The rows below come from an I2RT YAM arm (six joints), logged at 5 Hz.
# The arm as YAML. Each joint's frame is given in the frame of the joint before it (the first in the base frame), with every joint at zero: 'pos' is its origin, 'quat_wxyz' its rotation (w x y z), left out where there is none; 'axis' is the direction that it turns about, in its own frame. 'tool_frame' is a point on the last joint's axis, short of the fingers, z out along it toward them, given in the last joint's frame.
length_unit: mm
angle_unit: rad
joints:
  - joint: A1
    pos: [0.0, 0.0, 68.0]
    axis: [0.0, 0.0, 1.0]
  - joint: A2
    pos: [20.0, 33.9, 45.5]
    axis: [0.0, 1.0, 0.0]
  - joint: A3
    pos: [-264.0, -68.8, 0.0]
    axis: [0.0, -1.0, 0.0]
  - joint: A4
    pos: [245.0, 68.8, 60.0]
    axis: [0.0, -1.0, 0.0]
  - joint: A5
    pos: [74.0, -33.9, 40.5]
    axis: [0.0, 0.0, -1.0]
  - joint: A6
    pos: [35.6, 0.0, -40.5]
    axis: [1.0, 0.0, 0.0]
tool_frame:
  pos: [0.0, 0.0, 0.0]
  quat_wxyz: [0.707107, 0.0, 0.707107, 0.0]
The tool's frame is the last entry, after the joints.
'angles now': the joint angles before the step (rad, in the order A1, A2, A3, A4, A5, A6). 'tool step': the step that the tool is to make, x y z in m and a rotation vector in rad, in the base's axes. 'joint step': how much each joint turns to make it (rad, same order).
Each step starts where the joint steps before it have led.
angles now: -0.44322 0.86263 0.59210 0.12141 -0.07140 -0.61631
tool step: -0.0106 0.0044 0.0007 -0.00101 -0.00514 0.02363
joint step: -0.00868 -0.05920 -0.01685 -0.03757 -0.03215 -0.00344
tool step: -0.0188 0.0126 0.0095 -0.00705 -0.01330 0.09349
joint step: -0.00093 -0.11160 0.00619 -0.10477 -0.09345 -0.01364
